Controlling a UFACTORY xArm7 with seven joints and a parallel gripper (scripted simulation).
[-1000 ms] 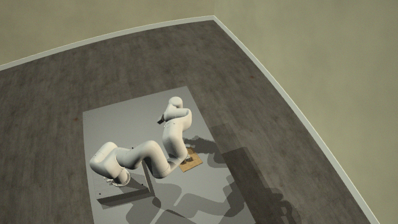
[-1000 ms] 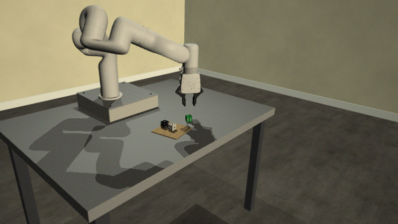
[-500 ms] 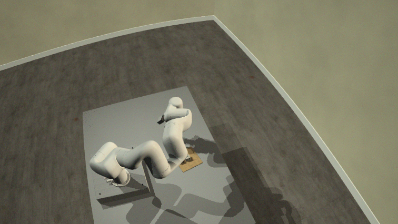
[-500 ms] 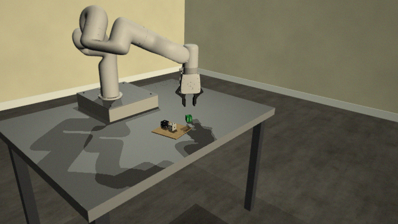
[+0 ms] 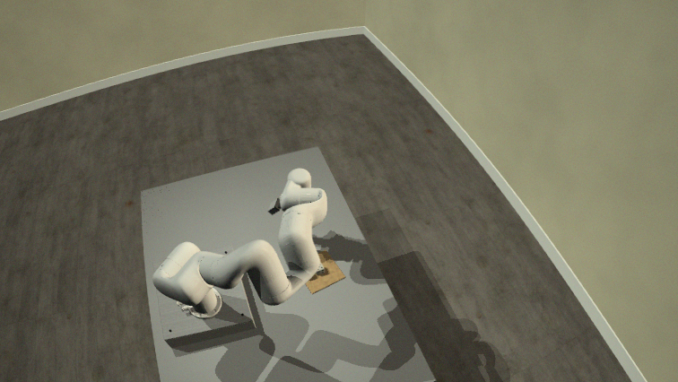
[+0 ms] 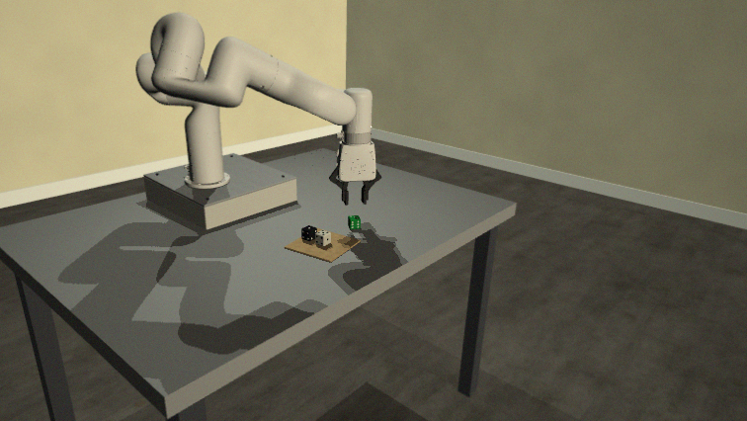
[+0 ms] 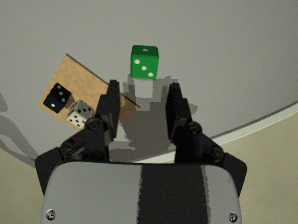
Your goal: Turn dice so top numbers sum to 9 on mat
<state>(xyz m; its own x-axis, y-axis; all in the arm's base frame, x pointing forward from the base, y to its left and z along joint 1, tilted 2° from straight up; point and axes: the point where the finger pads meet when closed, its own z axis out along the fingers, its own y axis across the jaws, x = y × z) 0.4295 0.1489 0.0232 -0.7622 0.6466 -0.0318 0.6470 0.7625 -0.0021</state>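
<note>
Right now my hand is 8 cm above the green die. Also, from my hand: black die: 4 cm behind, 14 cm to the right, 7 cm below; then white die: 1 cm ahead, 14 cm to the right, 7 cm below; then tan mat: 1 cm ahead, 14 cm to the right, 9 cm below.
</note>
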